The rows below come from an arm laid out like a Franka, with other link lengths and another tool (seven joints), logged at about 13 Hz.
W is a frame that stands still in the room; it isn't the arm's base.
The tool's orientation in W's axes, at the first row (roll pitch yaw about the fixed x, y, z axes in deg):
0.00 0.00 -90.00
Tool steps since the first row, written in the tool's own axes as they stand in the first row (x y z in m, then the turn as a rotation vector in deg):
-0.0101 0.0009 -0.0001 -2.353 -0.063 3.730
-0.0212 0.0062 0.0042 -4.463 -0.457 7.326
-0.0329 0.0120 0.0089 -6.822 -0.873 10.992
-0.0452 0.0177 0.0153 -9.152 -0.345 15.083
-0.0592 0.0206 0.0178 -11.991 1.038 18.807
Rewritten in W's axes. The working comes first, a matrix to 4 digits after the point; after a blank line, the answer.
The tool's axes in the first row as the columns of a matrix, in W's axes (used below as rounded here):
0.0000 1.0000 0.0000
-1.0000 0.0000 0.0000
0.0000 0.0000 1.0000

0.0009 0.0101 -0.0001 -0.063 2.353 3.730
0.0062 0.0212 0.0042 -0.457 4.463 7.326
0.0120 0.0329 0.0089 -0.873 6.822 10.992
0.0177 0.0452 0.0153 -0.345 9.152 15.083
0.0206 0.0592 0.0178 1.038 11.991 18.807

